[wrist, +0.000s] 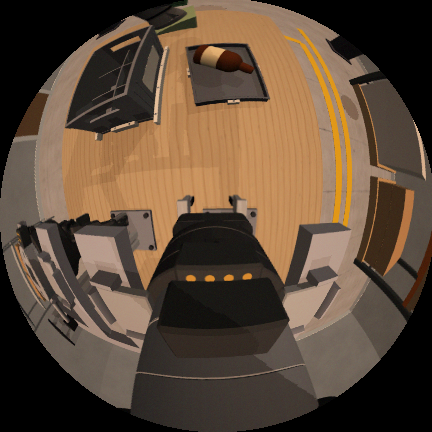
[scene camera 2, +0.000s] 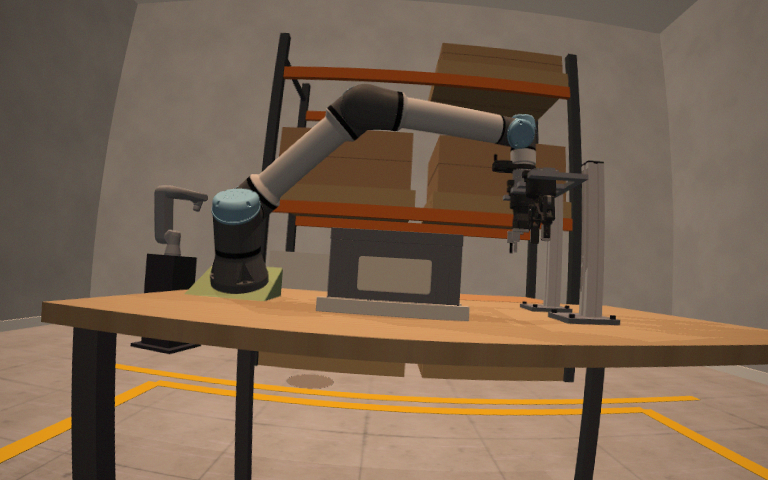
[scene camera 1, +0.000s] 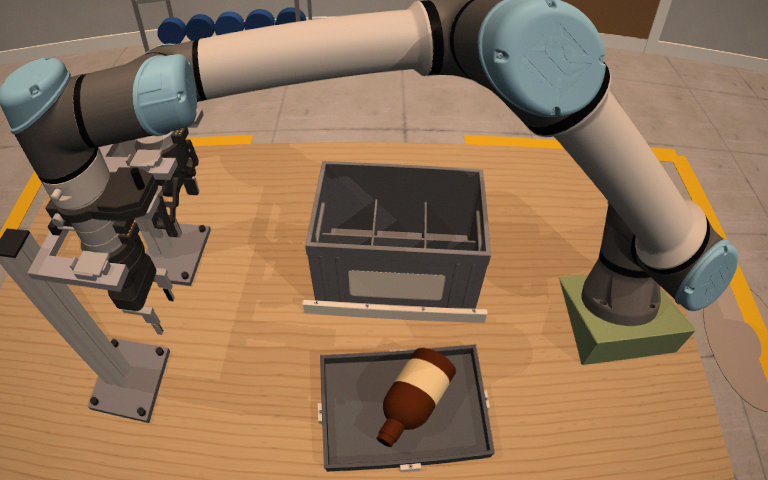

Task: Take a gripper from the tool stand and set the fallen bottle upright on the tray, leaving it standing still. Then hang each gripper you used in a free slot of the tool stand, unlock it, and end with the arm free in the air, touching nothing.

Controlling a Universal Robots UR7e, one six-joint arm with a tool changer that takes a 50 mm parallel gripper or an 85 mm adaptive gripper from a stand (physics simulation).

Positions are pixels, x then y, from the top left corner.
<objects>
A brown bottle shows in the wrist view and in scene camera 1. A parallel gripper shows in the wrist view, in scene camera 2 [519,203] and in scene camera 1. One and the same spot on the brown bottle: [wrist: 215,57] is [scene camera 1: 402,378]. One and the same spot on the parallel gripper: [wrist: 207,246] is [scene camera 1: 136,233].
</objects>
